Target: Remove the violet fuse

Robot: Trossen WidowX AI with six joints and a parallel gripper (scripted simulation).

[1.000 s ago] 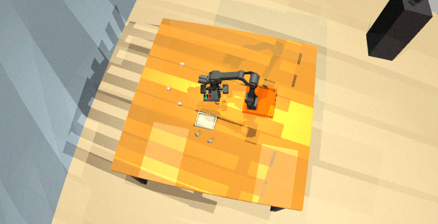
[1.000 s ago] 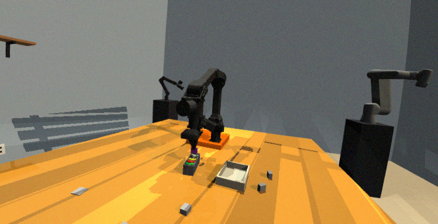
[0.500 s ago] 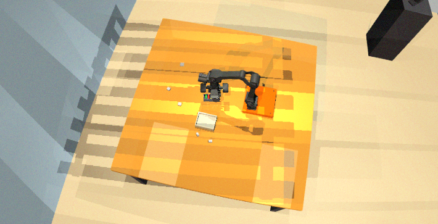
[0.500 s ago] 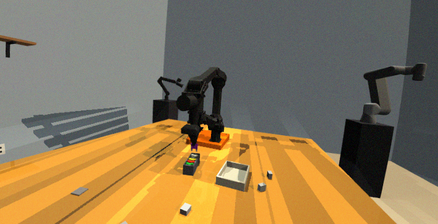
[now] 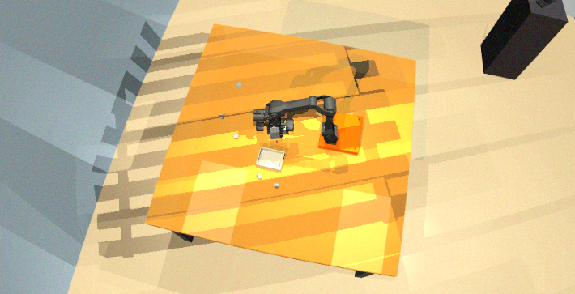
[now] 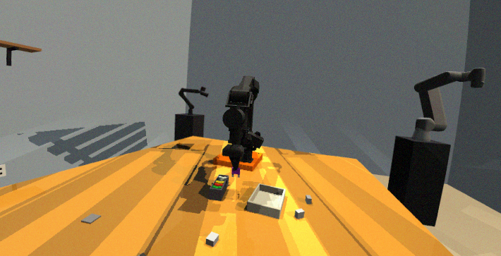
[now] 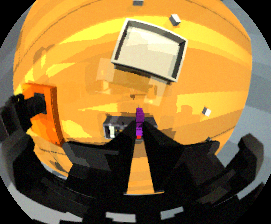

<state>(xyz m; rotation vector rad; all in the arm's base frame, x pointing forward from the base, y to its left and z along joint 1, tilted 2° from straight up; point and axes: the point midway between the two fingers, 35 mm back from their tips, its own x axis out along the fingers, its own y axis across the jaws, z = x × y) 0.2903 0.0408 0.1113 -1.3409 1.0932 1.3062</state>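
Now: the tray 120 mm to the left of my gripper tip and 90 mm below it. Round my gripper tip: violet fuse: 10 mm below; then flat grey piece: 300 mm to the right, 270 mm ahead, 100 mm below.
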